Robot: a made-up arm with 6 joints.
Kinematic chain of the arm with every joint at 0, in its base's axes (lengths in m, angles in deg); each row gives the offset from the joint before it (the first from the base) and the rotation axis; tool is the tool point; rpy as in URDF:
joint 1: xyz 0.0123 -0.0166 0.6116 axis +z
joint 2: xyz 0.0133 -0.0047 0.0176 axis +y
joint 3: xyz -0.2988 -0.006 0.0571 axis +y
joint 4: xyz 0.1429 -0.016 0.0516 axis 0.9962 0 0.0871
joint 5: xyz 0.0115 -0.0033 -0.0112 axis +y
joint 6: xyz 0.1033 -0.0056 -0.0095 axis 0.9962 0 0.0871
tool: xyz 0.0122 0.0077 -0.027 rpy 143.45 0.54 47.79
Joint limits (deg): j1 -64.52..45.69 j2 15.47..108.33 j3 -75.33..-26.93 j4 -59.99..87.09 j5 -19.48..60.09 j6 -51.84..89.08
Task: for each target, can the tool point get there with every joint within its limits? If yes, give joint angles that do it. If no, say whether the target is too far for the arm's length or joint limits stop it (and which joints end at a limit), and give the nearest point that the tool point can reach.
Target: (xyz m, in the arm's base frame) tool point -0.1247 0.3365 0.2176
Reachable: no: joint limits stop it (at a limit: joint 1, joint 2, joint 3) | nearest point 0.1263 0.1749 0.6494 | short by 0.525 m
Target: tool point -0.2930 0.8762 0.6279
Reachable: no: too far | nearest point 0.1444 0.2659 0.7604 | short by 0.762 m
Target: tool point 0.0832 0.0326 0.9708
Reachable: yes | joints 9.28 45.67 -68.17 43.05 19.85 2.42
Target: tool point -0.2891 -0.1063 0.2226
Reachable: no: joint limits stop it (at a limit: joint 1, joint 2, joint 3) | nearest point 0.0106 -0.2116 0.6508 | short by 0.533 m
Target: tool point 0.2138 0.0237 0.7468
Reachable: yes | joints -9.27 92.41 -38.21 54.32 43.39 -0.36
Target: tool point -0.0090 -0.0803 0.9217
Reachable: yes | joints -49.93 31.48 -51.24 -37.27 10.27 35.25
